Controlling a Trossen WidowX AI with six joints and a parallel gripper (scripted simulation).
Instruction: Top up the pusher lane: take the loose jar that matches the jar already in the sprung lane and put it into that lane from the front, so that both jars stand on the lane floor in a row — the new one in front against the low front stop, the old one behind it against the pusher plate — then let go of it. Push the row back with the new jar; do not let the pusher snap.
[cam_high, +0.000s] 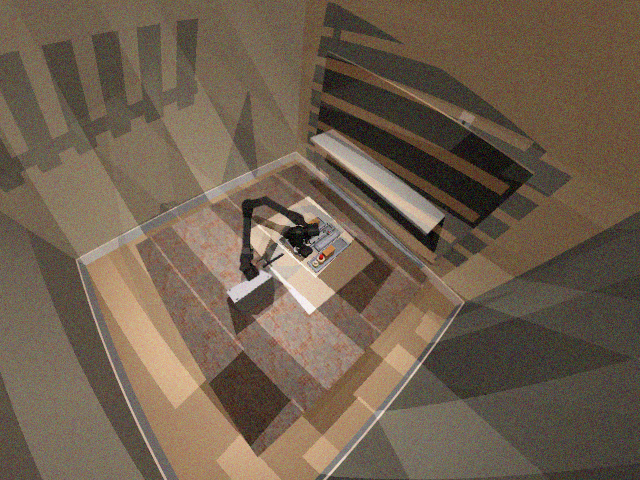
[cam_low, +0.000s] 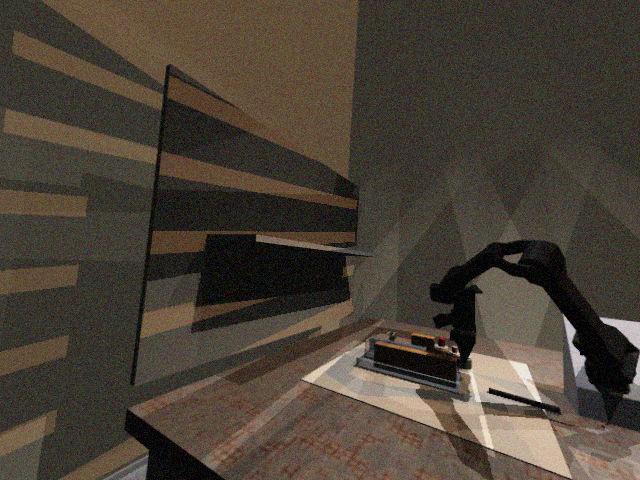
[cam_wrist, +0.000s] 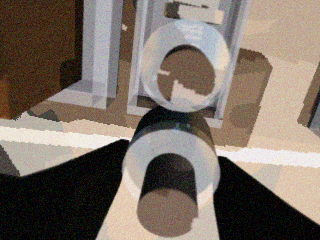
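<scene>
Right now the grey lane is 18 cm ahead of my gripper tip, 3 cm below it and 1 cm to the right of it. The rest, counted from my gripper tip: thin black rod: 13 cm behind, 5 cm to the left, 5 cm below; wall shelf: 54 cm ahead, 31 cm above, 2 cm to the left.
</scene>
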